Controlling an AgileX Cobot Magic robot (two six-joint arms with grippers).
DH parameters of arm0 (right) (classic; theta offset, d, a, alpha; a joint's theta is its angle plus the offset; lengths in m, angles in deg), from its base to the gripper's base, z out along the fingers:
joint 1: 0 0.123 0 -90
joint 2: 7.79 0 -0.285 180
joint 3: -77.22 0 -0.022 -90
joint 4: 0 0.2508 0 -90
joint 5: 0 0 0.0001 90
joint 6: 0 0.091 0 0
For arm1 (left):
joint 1: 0 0.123 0 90
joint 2: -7.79 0 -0.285 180
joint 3: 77.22 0 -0.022 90
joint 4: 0 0.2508 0 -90
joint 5: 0 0 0.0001 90
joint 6: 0 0.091 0 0
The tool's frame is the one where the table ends.
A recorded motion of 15 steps. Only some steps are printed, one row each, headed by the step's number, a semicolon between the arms.
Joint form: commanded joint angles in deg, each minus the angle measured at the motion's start. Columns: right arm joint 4, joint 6, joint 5, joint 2, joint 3, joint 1; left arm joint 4, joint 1, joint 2, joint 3, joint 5, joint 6.
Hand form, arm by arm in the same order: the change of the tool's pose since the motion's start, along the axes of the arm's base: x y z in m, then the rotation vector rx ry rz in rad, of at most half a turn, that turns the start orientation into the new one. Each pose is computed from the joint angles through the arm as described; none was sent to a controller.
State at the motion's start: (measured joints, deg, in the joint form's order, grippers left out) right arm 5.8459 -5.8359 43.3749 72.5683 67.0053 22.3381; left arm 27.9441 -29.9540 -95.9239 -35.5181 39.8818 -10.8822
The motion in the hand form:
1: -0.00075 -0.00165 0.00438 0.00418 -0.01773 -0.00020; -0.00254 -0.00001 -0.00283 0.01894 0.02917 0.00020
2: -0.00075 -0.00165 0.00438 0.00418 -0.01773 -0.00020; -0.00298 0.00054 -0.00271 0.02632 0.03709 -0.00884
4: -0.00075 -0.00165 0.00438 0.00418 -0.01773 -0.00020; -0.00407 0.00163 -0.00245 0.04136 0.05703 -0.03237
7: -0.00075 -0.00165 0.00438 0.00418 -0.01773 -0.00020; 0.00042 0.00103 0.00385 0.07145 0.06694 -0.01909
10: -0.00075 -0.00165 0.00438 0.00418 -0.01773 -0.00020; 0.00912 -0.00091 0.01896 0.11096 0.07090 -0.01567
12: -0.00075 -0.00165 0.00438 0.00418 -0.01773 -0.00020; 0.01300 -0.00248 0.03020 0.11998 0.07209 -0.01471
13: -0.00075 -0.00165 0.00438 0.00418 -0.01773 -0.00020; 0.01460 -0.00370 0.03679 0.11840 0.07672 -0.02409
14: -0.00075 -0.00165 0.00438 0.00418 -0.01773 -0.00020; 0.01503 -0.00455 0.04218 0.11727 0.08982 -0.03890
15: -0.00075 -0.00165 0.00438 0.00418 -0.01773 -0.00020; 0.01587 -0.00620 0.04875 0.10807 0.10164 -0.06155
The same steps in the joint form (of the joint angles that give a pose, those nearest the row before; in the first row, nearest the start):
1: 0.16 -0.45 -0.18 -0.44 0.38 -0.30; -0.61 -0.36 -0.72 0.06 1.21 0.47
2: 0.16 -0.45 -0.18 -0.44 0.38 -0.30; -0.61 -0.36 -0.72 0.06 1.66 1.14
4: 0.16 -0.45 -0.18 -0.44 0.38 -0.30; -0.75 -0.36 -0.72 0.06 2.64 2.95
7: 0.16 -0.45 -0.18 -0.44 0.38 -0.30; -0.85 -0.36 -0.72 -1.88 6.21 3.26
10: 0.16 -0.45 -0.18 -0.44 0.38 -0.30; -0.85 -0.36 -0.01 -5.50 11.95 4.85
12: 0.16 -0.45 -0.18 -0.44 0.38 -0.30; -1.52 -0.36 0.95 -7.62 15.13 6.37
13: 0.16 -0.45 -0.18 -0.44 0.38 -0.30; -2.24 -0.36 1.61 -8.76 16.69 8.02
14: 0.16 -0.45 -0.18 -0.44 0.38 -0.30; -3.12 -0.36 2.17 -9.65 18.21 10.05
15: 0.16 -0.45 -0.18 -0.44 0.38 -0.30; -4.30 -0.36 2.88 -10.76 19.58 12.70

